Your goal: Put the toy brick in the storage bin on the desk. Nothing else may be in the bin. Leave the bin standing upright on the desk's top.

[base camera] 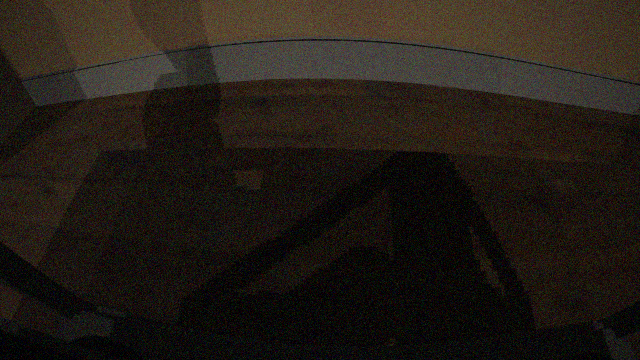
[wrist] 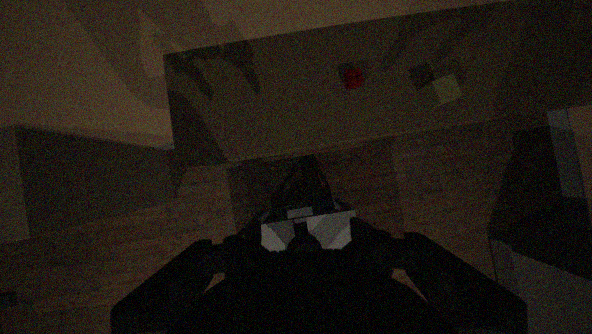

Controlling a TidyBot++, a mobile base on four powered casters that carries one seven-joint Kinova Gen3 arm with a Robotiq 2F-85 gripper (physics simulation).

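Places are measured from the arm's base along level axes (x ahead, y left, z up), in centimetres.
Where they show: gripper, fingertip midpoint: [wrist: 305, 229].
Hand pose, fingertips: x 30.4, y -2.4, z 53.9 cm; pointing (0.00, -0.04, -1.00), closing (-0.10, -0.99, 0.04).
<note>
After its pixels a point has its place.
The scene is very dark. In the wrist view I look down on the desk [wrist: 294, 119] {x 47.2, y -3.6, z 35.4 cm}, a wide pale top. A small red thing [wrist: 353, 77] {x 53.1, y -16.7, z 37.8 cm}, which looks like the toy brick, lies on it towards the far right. A pale square thing [wrist: 447, 88] {x 47.4, y -33.9, z 39.2 cm}, perhaps the storage bin, stands further right on the desk, with a dark square patch beside it. My gripper [wrist: 305, 229] {x 30.4, y -2.4, z 53.9 cm} is open and empty, dark at the bottom of the wrist view, well short of the desk. The base camera shows none of these things.
The base camera shows wooden floor [base camera: 545, 198] {x 37.3, y -31.5, z -39.6 cm}, a grey skirting board [base camera: 348, 61] {x 65.4, y 0.0, z -35.6 cm} along a wall, and dark shadows of the arm. In the wrist view a dark block [wrist: 117, 173] {x 48.8, y 86.3, z -7.0 cm} stands left of the desk and a dark thing [wrist: 510, 203] stands at the right edge.
</note>
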